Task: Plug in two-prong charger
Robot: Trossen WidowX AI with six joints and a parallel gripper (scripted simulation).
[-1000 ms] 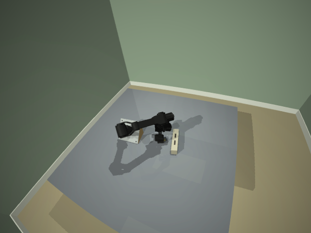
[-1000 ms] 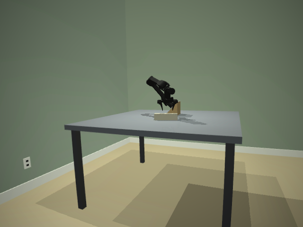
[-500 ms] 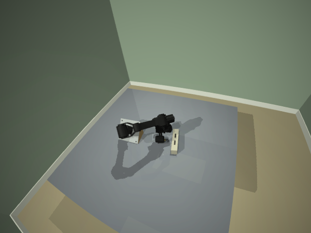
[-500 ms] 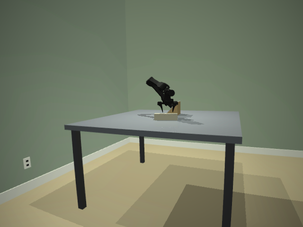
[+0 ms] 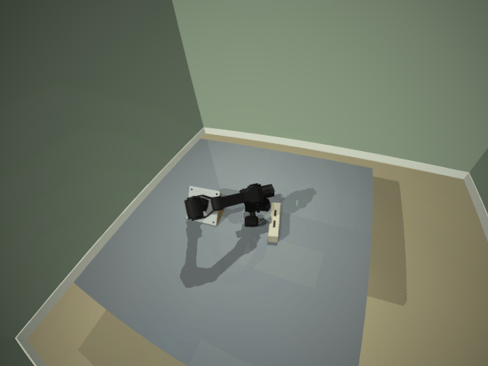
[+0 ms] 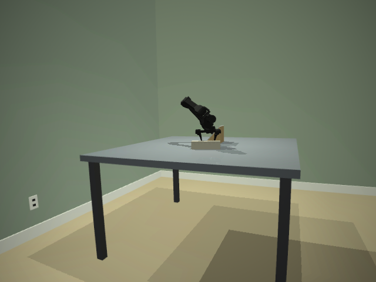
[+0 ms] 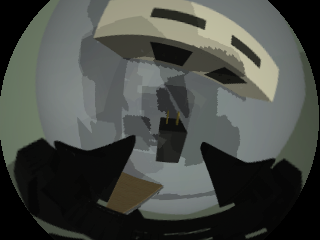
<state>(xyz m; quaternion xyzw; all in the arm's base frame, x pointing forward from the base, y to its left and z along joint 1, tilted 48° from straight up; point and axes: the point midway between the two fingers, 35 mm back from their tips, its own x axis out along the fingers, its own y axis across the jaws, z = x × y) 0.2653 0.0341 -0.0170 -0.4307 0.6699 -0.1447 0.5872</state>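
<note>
The black two-prong charger lies 10 mm to the left of my gripper tip, 10 mm below it and 10 mm ahead of it.
</note>
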